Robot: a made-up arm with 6 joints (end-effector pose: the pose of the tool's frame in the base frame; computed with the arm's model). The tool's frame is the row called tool. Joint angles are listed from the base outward.
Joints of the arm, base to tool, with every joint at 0 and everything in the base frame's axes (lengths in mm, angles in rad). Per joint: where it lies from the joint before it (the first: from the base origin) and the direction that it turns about. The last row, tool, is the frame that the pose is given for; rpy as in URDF.
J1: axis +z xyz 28 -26 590
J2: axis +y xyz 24 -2 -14
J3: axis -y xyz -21 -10 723
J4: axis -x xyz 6 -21 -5
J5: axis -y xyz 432 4 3
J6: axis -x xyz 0 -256 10
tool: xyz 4 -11 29 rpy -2.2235 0.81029 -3.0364
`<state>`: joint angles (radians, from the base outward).
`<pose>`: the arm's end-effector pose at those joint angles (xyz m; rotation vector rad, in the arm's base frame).
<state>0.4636 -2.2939 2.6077 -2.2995 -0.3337 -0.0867</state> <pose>-0.5987 -0.2099 -0.4072 -1.1209 -1.6272 -0.6051</pose>
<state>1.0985 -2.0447 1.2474 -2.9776 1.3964 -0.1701</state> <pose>-0.6386 -0.8275 0.2282 1.4461 0.1104 -2.1620</pose>
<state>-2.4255 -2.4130 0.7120 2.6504 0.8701 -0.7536</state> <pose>0.8282 0.3736 -0.0786 0.3691 1.8817 1.0364</pose>
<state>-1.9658 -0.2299 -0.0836 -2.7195 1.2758 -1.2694</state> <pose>0.1229 -0.3737 1.2102 0.4815 -1.6035 0.9438</pose>
